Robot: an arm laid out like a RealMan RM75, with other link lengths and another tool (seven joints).
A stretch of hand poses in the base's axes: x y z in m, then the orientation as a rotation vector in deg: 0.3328 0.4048 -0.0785 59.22 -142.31 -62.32; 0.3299 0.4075 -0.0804 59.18 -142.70 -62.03; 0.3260 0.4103 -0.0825 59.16 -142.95 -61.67; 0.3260 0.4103 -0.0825 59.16 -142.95 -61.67; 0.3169 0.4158 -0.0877 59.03 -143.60 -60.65; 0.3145 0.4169 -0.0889 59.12 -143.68 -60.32; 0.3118 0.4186 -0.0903 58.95 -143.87 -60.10; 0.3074 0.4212 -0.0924 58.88 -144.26 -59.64; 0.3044 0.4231 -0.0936 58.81 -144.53 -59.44; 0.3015 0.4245 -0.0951 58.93 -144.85 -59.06; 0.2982 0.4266 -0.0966 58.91 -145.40 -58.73; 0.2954 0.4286 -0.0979 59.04 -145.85 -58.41; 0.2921 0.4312 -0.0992 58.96 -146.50 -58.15; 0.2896 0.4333 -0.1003 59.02 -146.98 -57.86; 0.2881 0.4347 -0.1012 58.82 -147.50 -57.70; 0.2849 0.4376 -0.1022 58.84 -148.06 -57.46; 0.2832 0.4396 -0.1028 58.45 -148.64 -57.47; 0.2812 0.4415 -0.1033 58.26 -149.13 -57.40; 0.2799 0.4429 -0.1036 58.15 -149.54 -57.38; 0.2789 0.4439 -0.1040 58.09 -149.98 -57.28; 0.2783 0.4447 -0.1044 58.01 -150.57 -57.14; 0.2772 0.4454 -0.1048 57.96 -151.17 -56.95
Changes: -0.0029 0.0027 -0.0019 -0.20 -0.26 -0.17; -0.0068 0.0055 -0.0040 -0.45 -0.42 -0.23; -0.0068 0.0055 -0.0040 -0.45 -0.42 -0.23; -0.0159 0.0110 -0.0092 -1.17 -0.79 -0.43; -0.0183 0.0121 -0.0104 -1.38 -0.89 -0.36; -0.0210 0.0138 -0.0118 -1.57 -0.93 -0.50; -0.0254 0.0164 -0.0139 -1.89 -1.17 -0.65; -0.0284 0.0183 -0.0151 -2.03 -1.33 -0.78; -0.0313 0.0197 -0.0166 -2.26 -1.62 -0.82; -0.0346 0.0218 -0.0181 -2.47 -2.02 -1.06; -0.0374 0.0238 -0.0194 -2.65 -2.42 -1.18; -0.0407 0.0264 -0.0207 -2.82 -2.87 -1.51; -0.0432 0.0285 -0.0218 -2.98 -3.25 -1.69; -0.0447 0.0299 -0.0227 -3.11 -3.54 -2.02; -0.0479 0.0328 -0.0237 -3.24 -3.97 -2.27; -0.0496 0.0348 -0.0243 -3.28 -4.21 -2.76; -0.0516 0.0367 -0.0248 -3.34 -4.49 -3.09; -0.0529 0.0381 -0.0251 -3.35 -4.74 -3.36; -0.0539 0.0391 -0.0255 -3.40 -5.05 -3.60; -0.0545 0.0399 -0.0259 -3.48 -5.46 -3.92; -0.0556 0.0406 -0.0263 -3.58 -5.89 -4.22
